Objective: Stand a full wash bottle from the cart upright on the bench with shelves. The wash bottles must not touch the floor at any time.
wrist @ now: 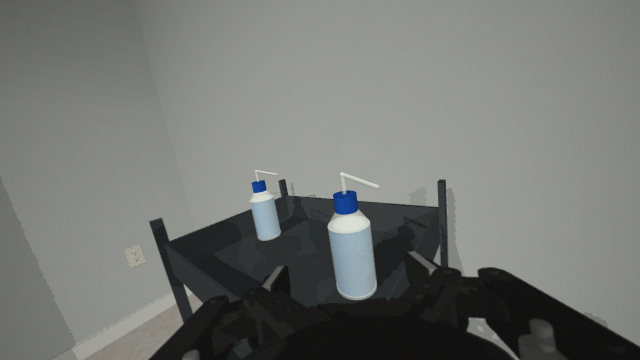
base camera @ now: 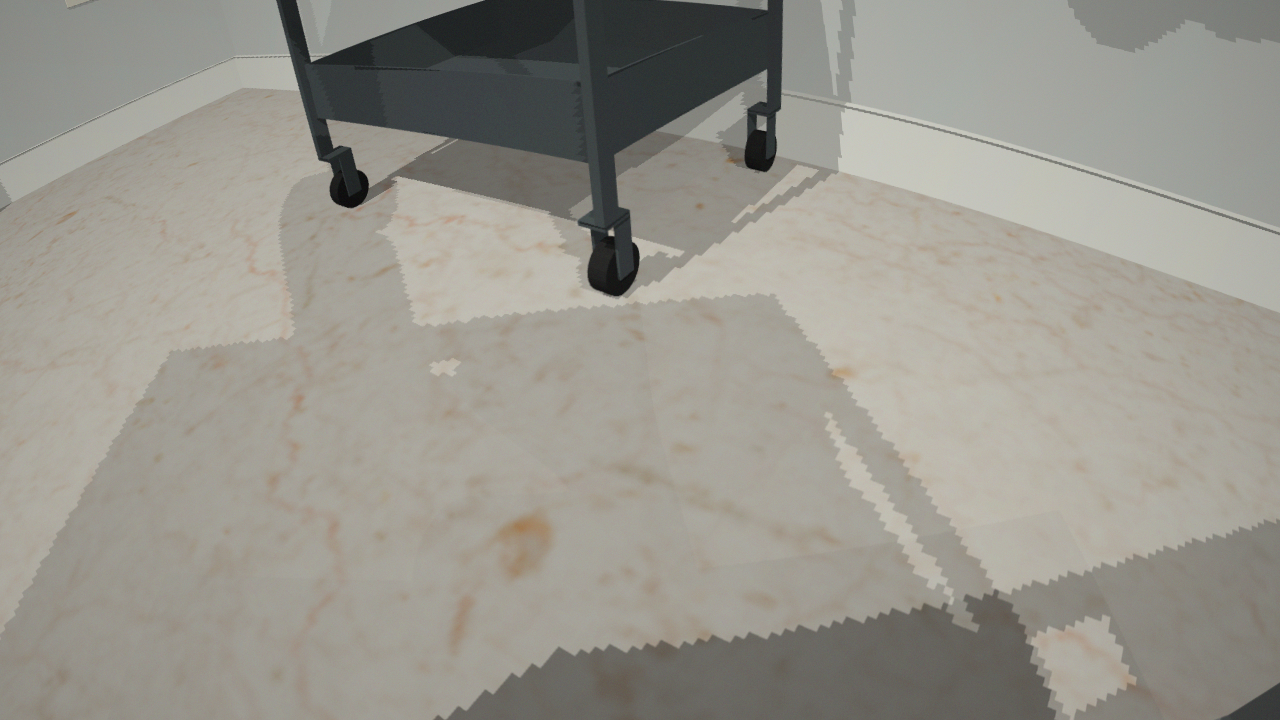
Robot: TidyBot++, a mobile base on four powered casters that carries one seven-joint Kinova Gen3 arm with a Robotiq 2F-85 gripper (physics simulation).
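Frame: origin at the arm's base, x back, y right, z up, level; centimetres.
Seen in the pictures: gripper, fingertip midpoint: [wrist: 346, 272].
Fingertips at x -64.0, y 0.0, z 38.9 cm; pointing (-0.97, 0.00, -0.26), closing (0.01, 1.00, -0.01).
Observation:
Offsets run from my fingertips to a thing's top centre. Level surfaces: height alone.
A wash bottle {dx -13.3, dy +2.2, dz +5.1 cm} [wrist: 353, 257] with a blue cap, a white bent spout and pale blue contents stands upright on the top tray of the dark cart [base camera: 447, 100] [wrist: 443, 225]. A second, similar wash bottle {dx -36.0, dy -17.3, dz +5.1 cm} [wrist: 265, 217] stands upright farther back and to the left on the same tray. My gripper [wrist: 346, 272] is open and empty. In the wrist view the nearer bottle appears between the two fingertips, but it stands beyond them with a gap. The base camera view shows the cart's lower part, not the bottles. The bench with shelves does not show in either view.
The cart's corner posts rise above its tray rim. Its black casters [base camera: 613, 265] [base camera: 349, 188] [base camera: 759, 150] stand on the marbled floor {dz -78.5 cm} [base camera: 1029, 402]. Grey walls [base camera: 1029, 71] [wrist: 400, 100] meet in a corner behind the cart. A wall outlet {dx -88.5, dy -118.4, dz -32.8 cm} [wrist: 135, 256] is at the left.

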